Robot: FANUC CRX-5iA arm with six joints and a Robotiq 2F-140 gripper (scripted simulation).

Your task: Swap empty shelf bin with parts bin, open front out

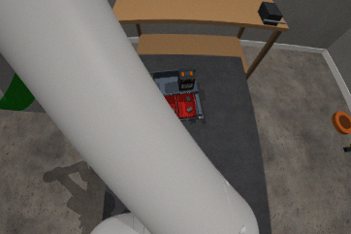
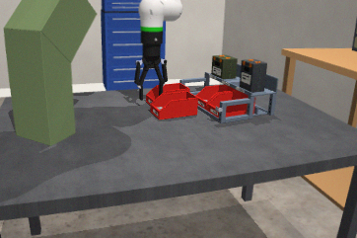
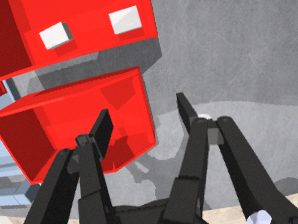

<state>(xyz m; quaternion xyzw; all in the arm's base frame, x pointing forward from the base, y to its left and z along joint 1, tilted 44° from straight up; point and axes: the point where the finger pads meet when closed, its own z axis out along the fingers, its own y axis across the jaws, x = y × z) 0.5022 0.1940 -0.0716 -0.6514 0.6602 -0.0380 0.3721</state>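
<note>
Right now the part is 100 mm to the right of my hand, 100 mm ahead of it and 50 mm below it. From my hand the other things lie so: grey shelf (310 mm ahead, 70 mm to the right, 10 mm above); then dark box (400 mm ahead, 170 mm to the right, 100 mm above).
</note>
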